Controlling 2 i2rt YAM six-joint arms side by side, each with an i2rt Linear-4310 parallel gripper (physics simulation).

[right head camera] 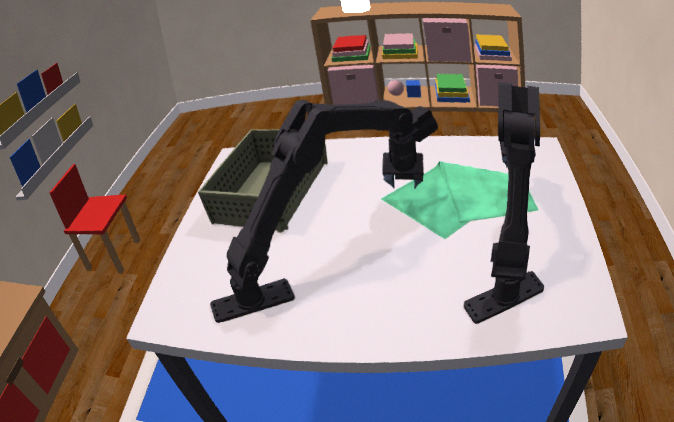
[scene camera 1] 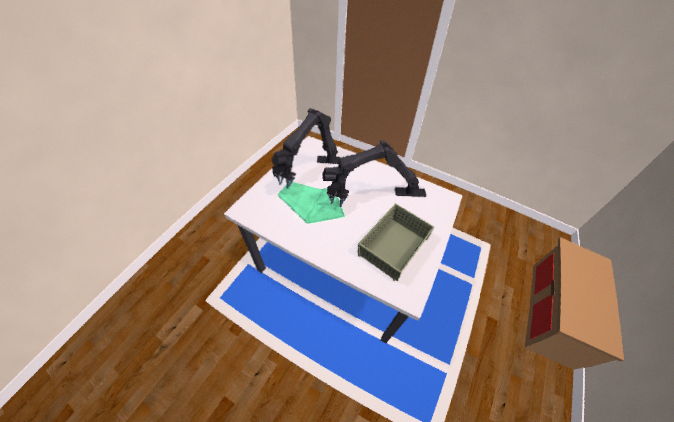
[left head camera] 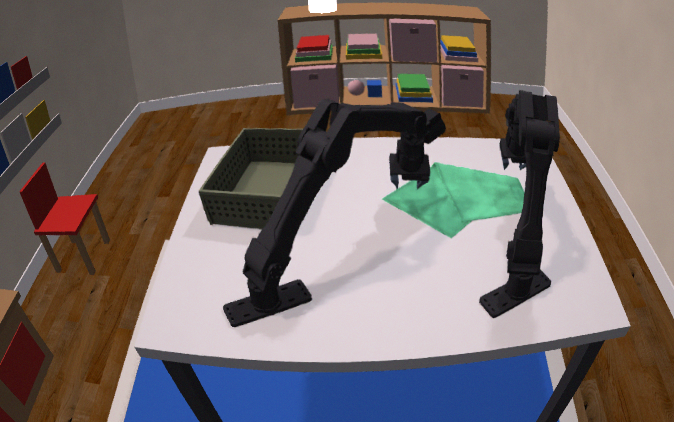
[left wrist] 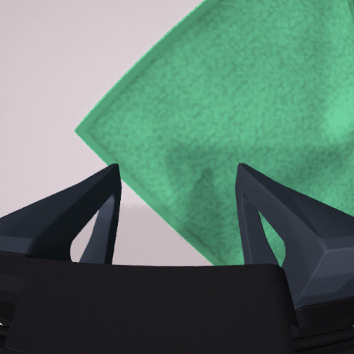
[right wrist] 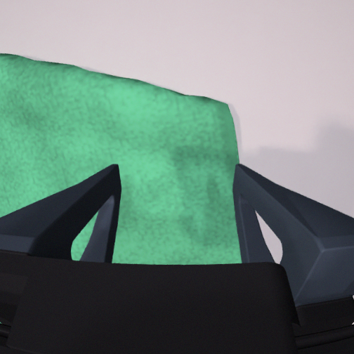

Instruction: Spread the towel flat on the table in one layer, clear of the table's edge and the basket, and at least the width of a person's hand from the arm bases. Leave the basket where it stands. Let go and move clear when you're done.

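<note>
A green towel (left head camera: pixel 487 195) (right head camera: pixel 477 195) (scene camera 1: pixel 302 202) (left wrist: pixel 225 75) (right wrist: pixel 150 135) lies on the white table with an irregular outline. A ridge runs across it beside a pointed corner part, like the edge of an overlapping layer. My left gripper (left head camera: pixel 408 187) (right head camera: pixel 404 186) (scene camera 1: pixel 336 202) (left wrist: pixel 177 174) is partly open, empty, above the towel's pointed corner on the basket side. My right gripper (left head camera: pixel 514 168) (scene camera 1: pixel 284 184) (right wrist: pixel 176 175) is partly open, empty, above the towel's opposite end; the arm hides it in the right head camera. The basket (left head camera: pixel 235 207) (right head camera: pixel 240 210) (scene camera 1: pixel 378 260) stands apart from the towel.
The white table (left head camera: pixel 350 320) (right head camera: pixel 350 320) (scene camera 1: pixel 280 240) carries both arm bases near its front edge in the head camera views. In the left head camera, the left arm passes in front of part of the basket. A shelf unit (left head camera: pixel 385 10) (right head camera: pixel 417 10) stands beyond the table.
</note>
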